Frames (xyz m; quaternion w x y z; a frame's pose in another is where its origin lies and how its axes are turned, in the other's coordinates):
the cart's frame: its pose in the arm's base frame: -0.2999 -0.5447 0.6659 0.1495 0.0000 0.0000 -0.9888
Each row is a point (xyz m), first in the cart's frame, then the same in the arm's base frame.
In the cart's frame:
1: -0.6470 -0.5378 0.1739
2: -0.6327 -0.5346 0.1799
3: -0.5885 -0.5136 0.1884
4: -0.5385 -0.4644 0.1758
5: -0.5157 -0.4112 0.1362
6: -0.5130 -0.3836 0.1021
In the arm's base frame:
1: 0.1592 0.1603 0.8398
2: 0.1465 0.1530 0.8458
3: 0.1105 0.1199 0.8543
4: 0.0772 0.0581 0.8417
5: 0.0712 0.0006 0.8021
6: 0.0768 -0.0266 0.7680

